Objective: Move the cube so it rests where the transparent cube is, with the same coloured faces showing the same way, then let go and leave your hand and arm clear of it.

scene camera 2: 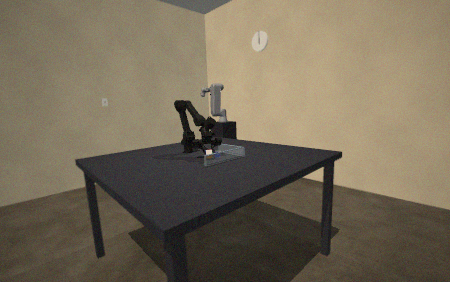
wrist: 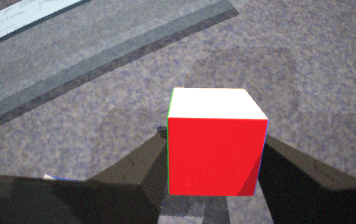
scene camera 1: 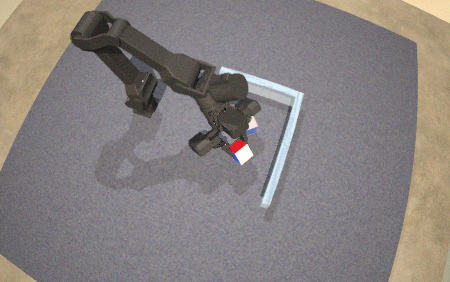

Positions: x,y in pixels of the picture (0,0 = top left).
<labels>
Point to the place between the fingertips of my gripper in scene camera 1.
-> At 239,151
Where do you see a cube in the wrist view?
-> At 215,137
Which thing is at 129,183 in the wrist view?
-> My gripper.
</labels>
